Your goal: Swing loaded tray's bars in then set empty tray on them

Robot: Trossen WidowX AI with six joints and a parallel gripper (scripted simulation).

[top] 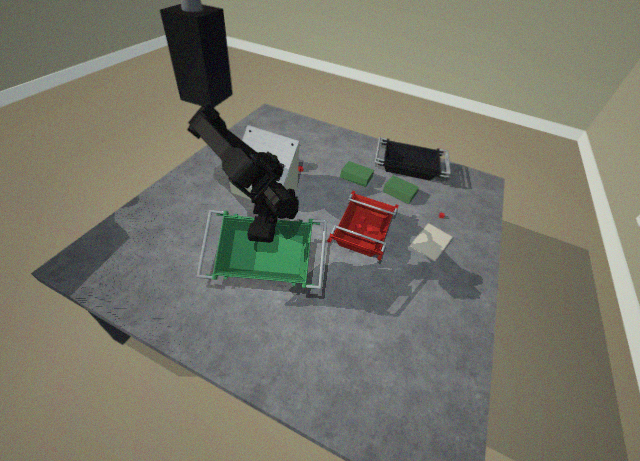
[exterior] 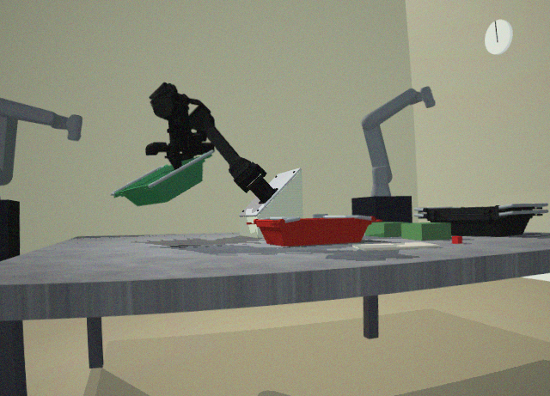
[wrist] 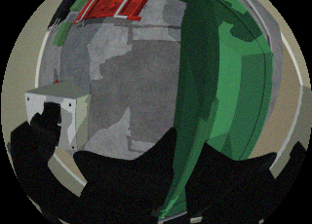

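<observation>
Now: gripper tip 7 cm to the left of the green tray and 2 cm short of it. From my gripper tip the other things lie so: pale flat card (47 cm ahead, 35 cm to the left, 17 cm below); then small red cube (50 cm to the left, 49 cm ahead, 16 cm below).
</observation>
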